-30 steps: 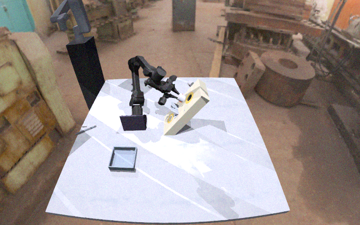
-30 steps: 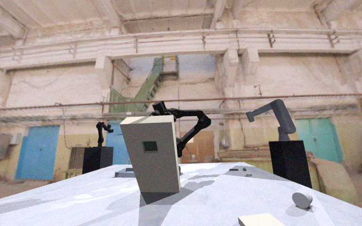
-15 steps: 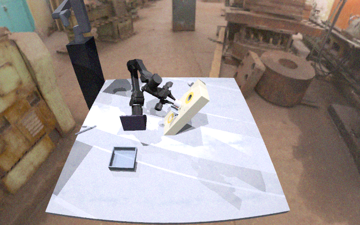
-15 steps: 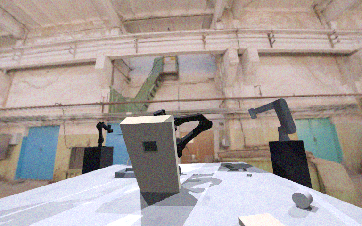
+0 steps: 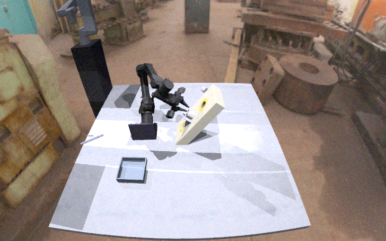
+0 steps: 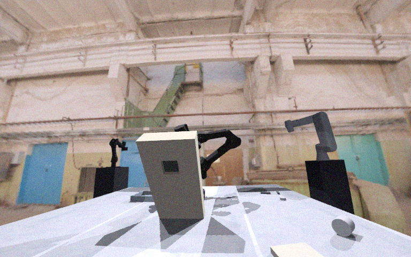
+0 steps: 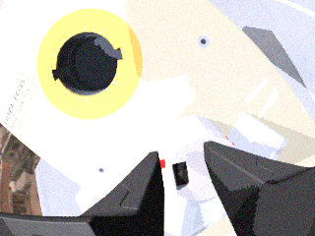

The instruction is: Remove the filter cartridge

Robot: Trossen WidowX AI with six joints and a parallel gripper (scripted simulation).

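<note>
Now: the cream service panel 5 cm below my gripper tip, 5 cm ahead of it and 1 cm to the left of it. Also, from my gripper tip: grey tray: 30 cm behind, 29 cm to the right, 20 cm below.
</note>
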